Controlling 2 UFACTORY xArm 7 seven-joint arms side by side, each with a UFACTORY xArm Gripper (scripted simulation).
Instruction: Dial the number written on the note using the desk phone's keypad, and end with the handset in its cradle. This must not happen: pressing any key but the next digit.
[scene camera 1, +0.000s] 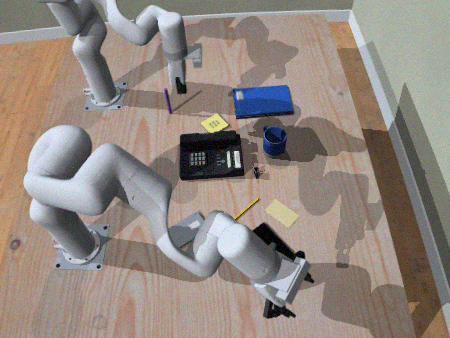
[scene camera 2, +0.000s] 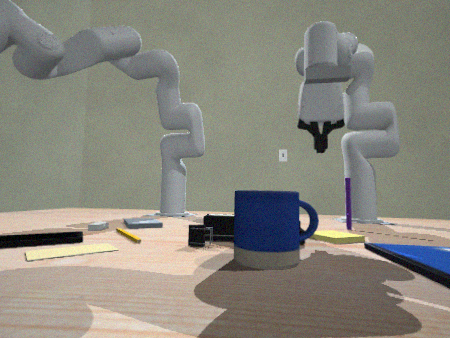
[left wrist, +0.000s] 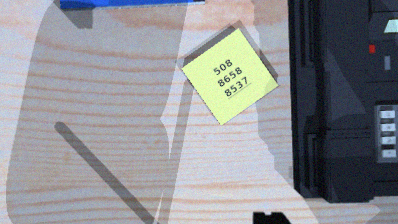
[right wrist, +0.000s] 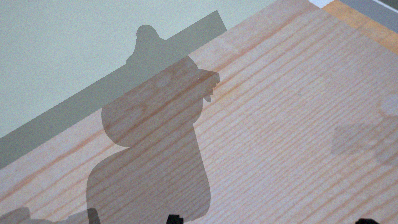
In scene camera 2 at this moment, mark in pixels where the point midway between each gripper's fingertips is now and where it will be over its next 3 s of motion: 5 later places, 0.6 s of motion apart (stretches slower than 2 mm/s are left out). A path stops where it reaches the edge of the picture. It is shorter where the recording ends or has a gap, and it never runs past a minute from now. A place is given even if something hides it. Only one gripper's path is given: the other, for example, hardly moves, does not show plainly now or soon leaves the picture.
My left gripper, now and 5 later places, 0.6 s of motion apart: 320, 152; 324, 149; 336, 141; 345, 134; 346, 133; 346, 132
